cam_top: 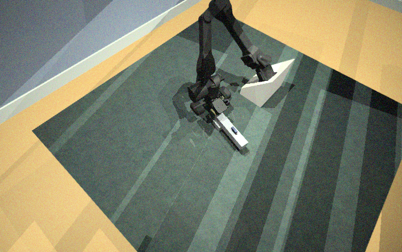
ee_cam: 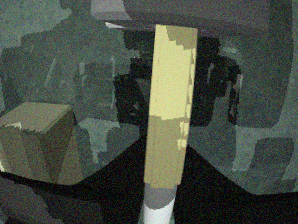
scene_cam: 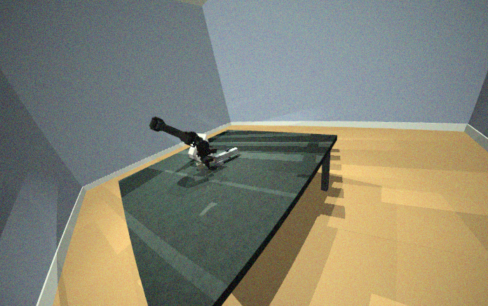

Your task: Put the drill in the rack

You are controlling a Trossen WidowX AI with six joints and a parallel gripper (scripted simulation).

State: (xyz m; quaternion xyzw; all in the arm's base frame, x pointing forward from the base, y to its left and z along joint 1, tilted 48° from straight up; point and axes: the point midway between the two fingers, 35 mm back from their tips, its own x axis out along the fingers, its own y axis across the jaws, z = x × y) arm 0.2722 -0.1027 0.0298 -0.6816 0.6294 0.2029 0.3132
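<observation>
My gripper tip is 4 cm to the right of the drill and 3 cm below it. From my gripper tip the other things lie so: rack 8 cm behind, 1 cm to the right; then dark blue key 17 cm to the left, 4 cm above, 2 cm ahead.
</observation>
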